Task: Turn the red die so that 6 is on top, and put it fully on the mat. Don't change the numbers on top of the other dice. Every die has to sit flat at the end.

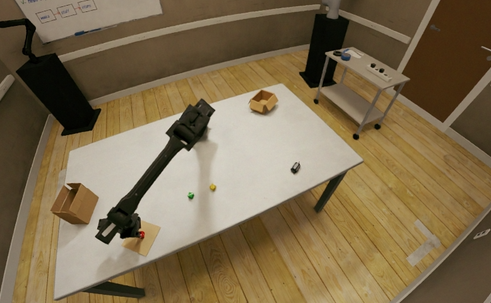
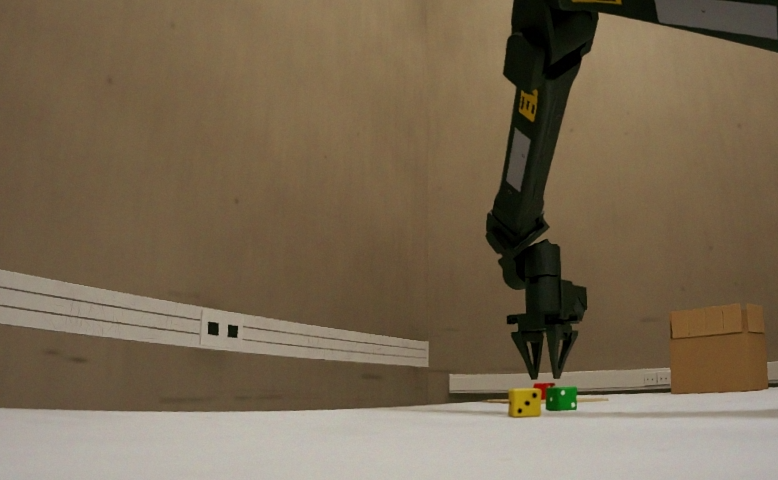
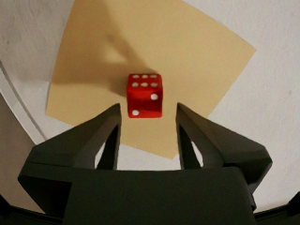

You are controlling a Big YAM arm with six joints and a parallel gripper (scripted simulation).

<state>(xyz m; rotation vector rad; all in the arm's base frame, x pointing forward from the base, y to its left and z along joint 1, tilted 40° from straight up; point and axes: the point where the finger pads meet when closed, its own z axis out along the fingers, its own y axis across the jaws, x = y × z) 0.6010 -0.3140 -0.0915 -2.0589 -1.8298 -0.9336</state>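
Right now my hand is 3 cm above the red die. Round my hand: tan mat (4 cm below, 1 cm to the right, 1 cm ahead); green die (24 cm to the left, 16 cm behind, 3 cm below); cardboard box (34 cm to the right, 18 cm behind, 2 cm above).
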